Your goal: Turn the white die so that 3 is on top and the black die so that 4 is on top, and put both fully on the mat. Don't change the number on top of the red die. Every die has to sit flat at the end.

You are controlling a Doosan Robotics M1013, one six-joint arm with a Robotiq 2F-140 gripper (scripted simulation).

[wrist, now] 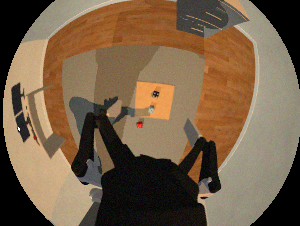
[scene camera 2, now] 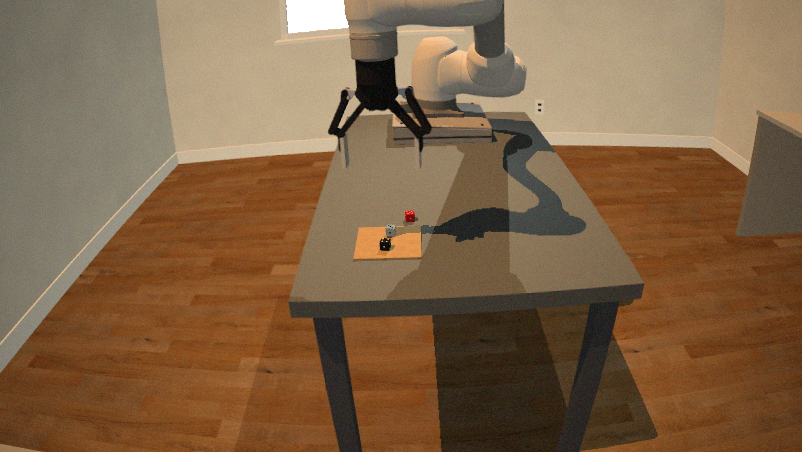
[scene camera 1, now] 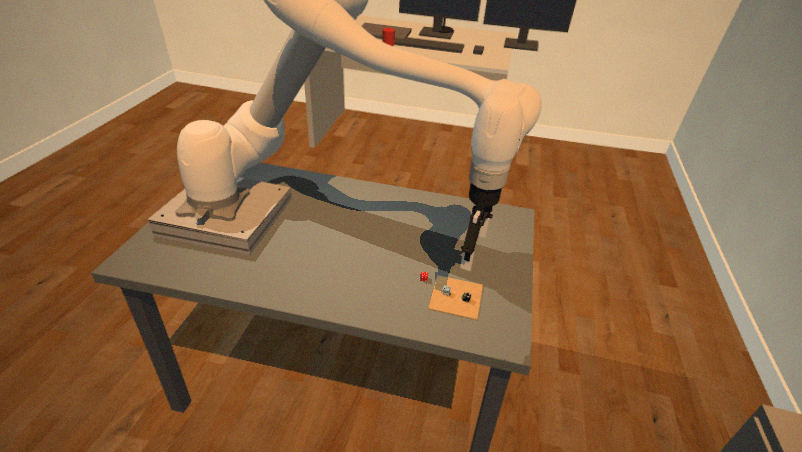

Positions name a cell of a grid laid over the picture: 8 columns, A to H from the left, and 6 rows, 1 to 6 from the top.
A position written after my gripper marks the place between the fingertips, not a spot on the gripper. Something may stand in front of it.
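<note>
You'd find an orange mat here: scene camera 2 has the orange mat (scene camera 2: E4), the wrist view has the mat (wrist: D3), and then there's the mat (scene camera 1: E5) as well. My gripper (scene camera 2: D3) is in the scene too, and it shows as my gripper (wrist: E4) and my gripper (scene camera 1: E4).
</note>
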